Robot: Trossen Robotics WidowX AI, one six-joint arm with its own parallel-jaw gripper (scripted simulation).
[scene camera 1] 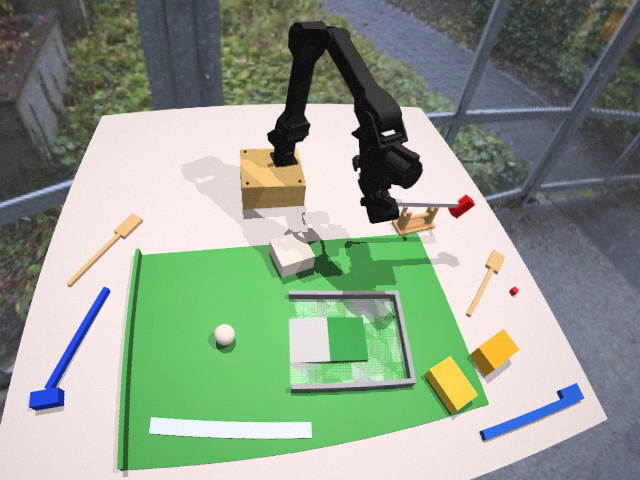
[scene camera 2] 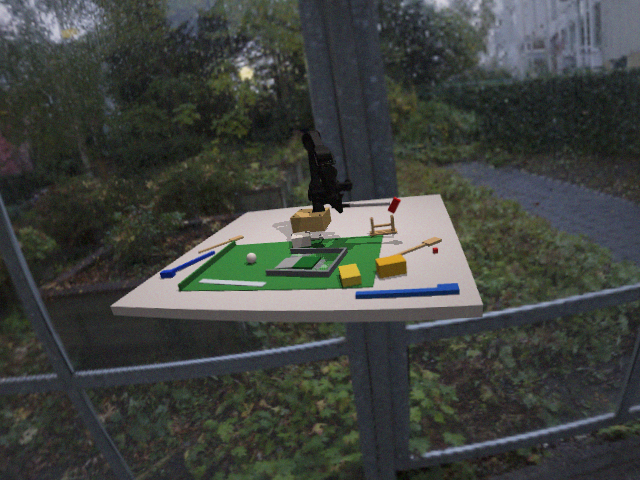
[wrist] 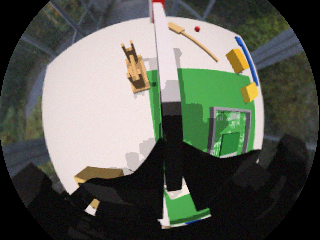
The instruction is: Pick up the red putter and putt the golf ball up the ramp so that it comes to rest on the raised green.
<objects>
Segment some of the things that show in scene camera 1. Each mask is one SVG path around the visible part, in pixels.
My gripper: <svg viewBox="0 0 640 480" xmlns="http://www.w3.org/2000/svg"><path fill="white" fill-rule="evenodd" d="M355 155L352 158L352 166L354 172L357 171L357 168L360 168L358 184L361 192L364 194L363 200L370 223L376 224L397 220L400 217L396 199L391 197L388 189L392 189L391 184L398 184L379 171L379 169L375 170L364 167L360 164L359 155Z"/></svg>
A white strip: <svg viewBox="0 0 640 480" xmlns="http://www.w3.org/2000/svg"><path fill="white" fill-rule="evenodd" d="M149 434L237 439L312 438L311 422L251 423L192 421L153 417L151 418Z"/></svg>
A white block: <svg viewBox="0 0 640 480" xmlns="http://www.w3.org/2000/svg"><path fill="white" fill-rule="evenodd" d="M301 231L269 240L269 253L281 278L313 268L315 255Z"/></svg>
</objects>
